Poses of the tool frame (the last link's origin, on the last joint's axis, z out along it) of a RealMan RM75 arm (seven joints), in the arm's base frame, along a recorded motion.
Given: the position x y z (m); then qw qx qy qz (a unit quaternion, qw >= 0).
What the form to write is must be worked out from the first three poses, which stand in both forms.
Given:
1: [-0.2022 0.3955 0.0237 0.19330 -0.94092 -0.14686 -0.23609]
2: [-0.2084 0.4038 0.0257 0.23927 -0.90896 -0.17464 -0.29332]
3: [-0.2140 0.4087 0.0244 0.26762 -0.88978 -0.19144 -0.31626]
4: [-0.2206 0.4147 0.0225 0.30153 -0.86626 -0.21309 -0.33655]
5: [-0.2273 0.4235 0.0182 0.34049 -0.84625 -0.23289 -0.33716]
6: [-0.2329 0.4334 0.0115 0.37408 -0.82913 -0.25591 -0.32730]
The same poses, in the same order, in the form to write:
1: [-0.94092 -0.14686 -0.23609 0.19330 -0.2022 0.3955 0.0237]
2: [-0.90896 -0.17464 -0.29332 0.23927 -0.2084 0.4038 0.0257]
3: [-0.88978 -0.19144 -0.31626 0.26762 -0.2140 0.4087 0.0244]
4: [-0.86626 -0.21309 -0.33655 0.30153 -0.2206 0.4147 0.0225]
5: [-0.84625 -0.23289 -0.33716 0.34049 -0.2273 0.4235 0.0182]
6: [-0.82913 -0.25591 -0.32730 0.37408 -0.2329 0.4334 0.0115]
